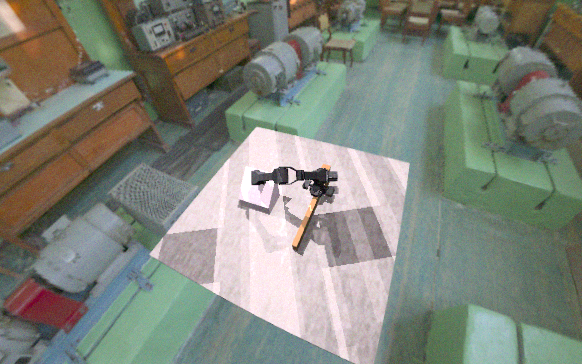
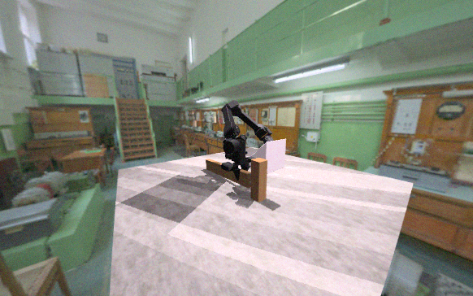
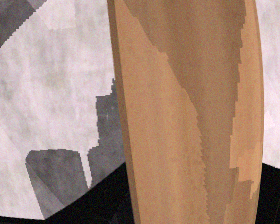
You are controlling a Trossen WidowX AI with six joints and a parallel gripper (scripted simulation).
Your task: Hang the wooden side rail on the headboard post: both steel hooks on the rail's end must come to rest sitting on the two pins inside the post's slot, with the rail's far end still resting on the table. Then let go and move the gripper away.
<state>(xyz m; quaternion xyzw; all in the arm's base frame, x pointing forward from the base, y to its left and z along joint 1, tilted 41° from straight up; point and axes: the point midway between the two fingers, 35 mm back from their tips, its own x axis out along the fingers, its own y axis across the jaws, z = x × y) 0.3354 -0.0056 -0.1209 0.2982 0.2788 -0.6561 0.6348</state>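
The wooden headboard post is 10 mm ahead of my gripper tip, 130 mm to the left of it and 40 mm above it.
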